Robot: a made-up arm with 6 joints.
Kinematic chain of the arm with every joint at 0, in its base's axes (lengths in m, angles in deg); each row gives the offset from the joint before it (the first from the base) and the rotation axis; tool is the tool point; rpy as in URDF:
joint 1: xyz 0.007 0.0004 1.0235 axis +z
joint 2: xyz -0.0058 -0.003 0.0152 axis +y
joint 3: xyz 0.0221 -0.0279 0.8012 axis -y
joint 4: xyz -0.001 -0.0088 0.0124 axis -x
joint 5: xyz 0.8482 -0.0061 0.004 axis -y
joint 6: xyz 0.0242 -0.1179 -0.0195 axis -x
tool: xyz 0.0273 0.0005 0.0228 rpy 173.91 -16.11 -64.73
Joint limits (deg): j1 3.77..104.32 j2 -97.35..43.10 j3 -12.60..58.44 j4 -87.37..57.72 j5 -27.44..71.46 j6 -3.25..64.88
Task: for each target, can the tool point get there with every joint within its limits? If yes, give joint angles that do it. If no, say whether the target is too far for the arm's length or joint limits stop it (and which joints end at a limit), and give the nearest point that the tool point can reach.
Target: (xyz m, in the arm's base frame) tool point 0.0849 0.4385 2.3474
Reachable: yes | joints 95.91 -21.80 10.69 43.28 -6.57 30.29
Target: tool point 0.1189 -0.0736 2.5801
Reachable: yes | joints 77.61 -30.04 31.90 45.72 -11.96 13.64
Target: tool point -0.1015 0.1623 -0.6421
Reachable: no: joint limits stop it (at a limit: joint 1, joint 2, joint 3, joint 4, joint 6) | nearest point -0.1962 0.9502 0.8037 | short by 1.649 m
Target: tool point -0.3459 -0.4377 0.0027
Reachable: no: joint limits stop it (at a limit: joint 2, joint 3, joint 4, joint 5, joint 6) | nearest point -1.0276 -1.2840 1.1772 | short by 1.600 m
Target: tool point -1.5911 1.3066 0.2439
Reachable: no: too far | nearest point -0.2547 1.0886 0.9142 | short by 1.511 m
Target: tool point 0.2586 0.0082 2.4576
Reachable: yes | joints 41.51 -26.89 24.23 -20.10 48.62 26.64
